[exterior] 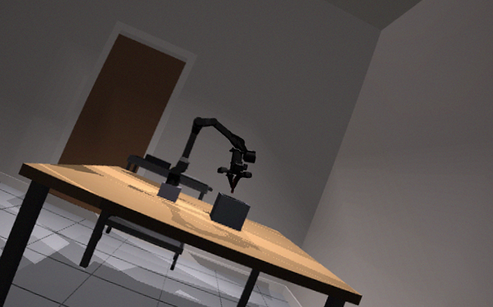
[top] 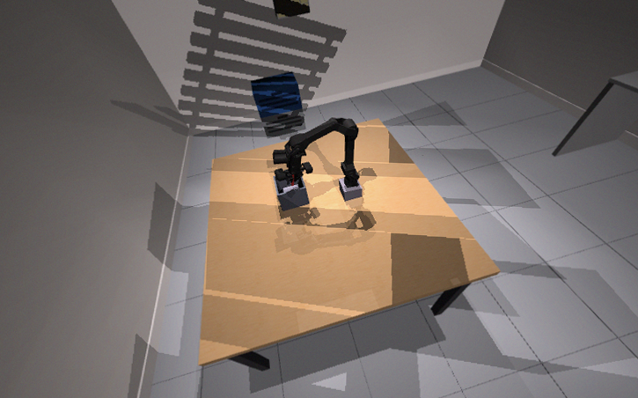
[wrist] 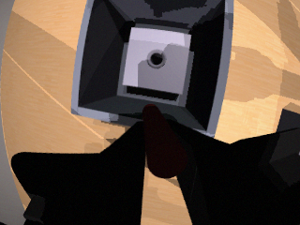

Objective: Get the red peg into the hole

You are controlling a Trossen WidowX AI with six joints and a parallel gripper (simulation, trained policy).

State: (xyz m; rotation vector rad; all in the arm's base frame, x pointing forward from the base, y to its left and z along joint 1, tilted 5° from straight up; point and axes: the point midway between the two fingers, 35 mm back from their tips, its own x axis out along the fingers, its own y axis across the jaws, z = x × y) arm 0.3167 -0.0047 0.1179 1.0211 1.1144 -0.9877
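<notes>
The pale plate lies 14 cm below my gripper tip, 6 cm to the right of it and 2 cm ahead of it. From my gripper tip the other things lie so: red peg: 1 cm above.
</notes>
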